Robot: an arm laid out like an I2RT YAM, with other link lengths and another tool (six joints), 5 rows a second.
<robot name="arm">
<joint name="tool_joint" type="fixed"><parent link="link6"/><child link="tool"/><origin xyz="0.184 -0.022 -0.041" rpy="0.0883 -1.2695 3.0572"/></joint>
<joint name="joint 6" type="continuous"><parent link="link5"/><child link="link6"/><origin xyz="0.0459 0 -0.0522" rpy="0 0 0"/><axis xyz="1 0 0"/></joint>
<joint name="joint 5" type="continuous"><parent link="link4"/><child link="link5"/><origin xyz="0.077 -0.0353 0.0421" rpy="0 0 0"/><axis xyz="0 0 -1"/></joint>
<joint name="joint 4" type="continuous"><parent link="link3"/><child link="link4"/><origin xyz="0.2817 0.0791 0.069" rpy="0 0 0"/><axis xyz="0 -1 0"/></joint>
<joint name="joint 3" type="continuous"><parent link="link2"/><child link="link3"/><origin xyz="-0.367 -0.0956 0" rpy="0 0 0"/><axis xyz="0 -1 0"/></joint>
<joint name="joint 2" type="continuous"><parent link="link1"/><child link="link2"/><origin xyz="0.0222 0.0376 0.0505" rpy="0 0 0"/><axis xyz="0 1 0"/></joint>
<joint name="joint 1" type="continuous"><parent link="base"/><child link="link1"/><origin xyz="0 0 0.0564" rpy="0 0 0"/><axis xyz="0 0 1"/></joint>
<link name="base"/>
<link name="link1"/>
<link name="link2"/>
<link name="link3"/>
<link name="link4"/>
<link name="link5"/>
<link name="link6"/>
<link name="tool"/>
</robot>
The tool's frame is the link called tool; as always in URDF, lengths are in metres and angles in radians. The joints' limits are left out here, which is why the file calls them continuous.
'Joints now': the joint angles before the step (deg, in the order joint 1, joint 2, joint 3, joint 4, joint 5, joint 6). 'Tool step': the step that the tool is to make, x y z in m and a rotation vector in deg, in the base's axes. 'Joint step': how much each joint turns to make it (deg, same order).
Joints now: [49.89 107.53 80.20 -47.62 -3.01 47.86]
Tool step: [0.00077 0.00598 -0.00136 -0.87 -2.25 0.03]
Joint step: [1.68 0.13 0.00 0.90 2.65 0.98]
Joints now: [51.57 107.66 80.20 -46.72 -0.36 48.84]
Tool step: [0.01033 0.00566 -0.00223 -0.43 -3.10 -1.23]
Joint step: [0.92 0.39 0.00 1.93 3.21 1.29]
